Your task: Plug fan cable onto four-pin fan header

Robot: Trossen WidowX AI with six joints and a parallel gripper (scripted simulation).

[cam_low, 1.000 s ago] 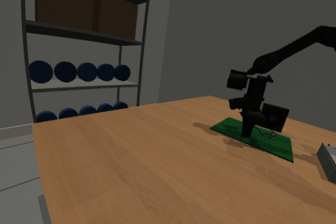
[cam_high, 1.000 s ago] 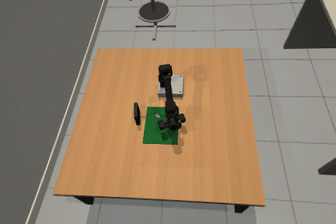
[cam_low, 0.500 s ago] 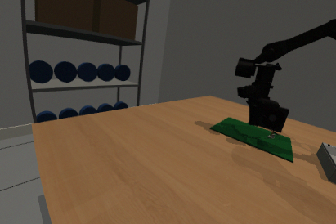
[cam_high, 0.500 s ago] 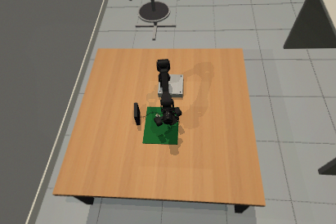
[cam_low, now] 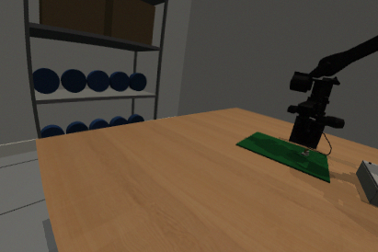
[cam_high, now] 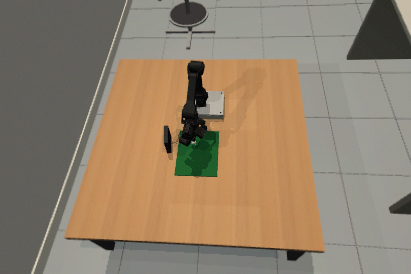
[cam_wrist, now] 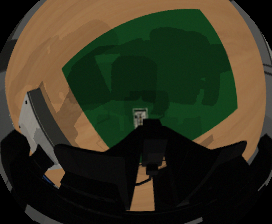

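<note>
The green board lies 80 mm below my gripper tip, 60 mm ahead of it and 20 mm to the left of it. Also, from my gripper tip: dark plug 10 mm to the right, 10 mm behind, 10 mm above; then black fan 150 mm to the right, 20 mm behind, 10 mm below.
</note>
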